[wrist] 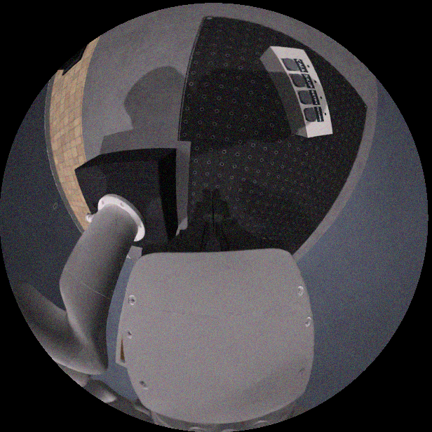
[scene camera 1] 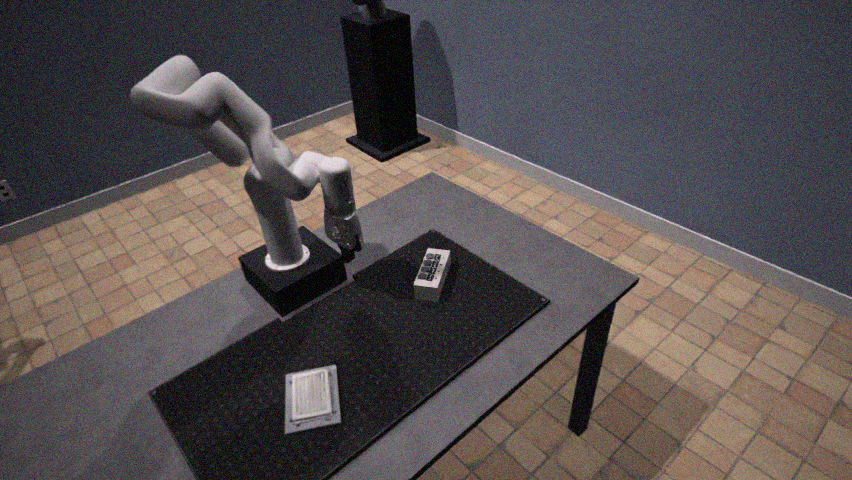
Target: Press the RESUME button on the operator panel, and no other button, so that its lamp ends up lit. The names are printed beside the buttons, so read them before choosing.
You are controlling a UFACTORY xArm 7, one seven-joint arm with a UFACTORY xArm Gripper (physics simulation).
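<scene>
The operator panel is a pale box on the black mat, with a row of several dark round buttons. Black name labels and small dots stand beside the buttons. The names are too small and blurred to read, so I cannot tell which button is RESUME. None of the small dots looks lit. My gripper is shut with nothing between its fingers. It points down beside the robot's base, over the mat's edge region, apart from the panel and to its left in the scene view.
The black mat lies on the grey table. A pale framed sheet lies at the mat's near left part. The black base block stands next to the mat. A dark pedestal stands on the floor behind.
</scene>
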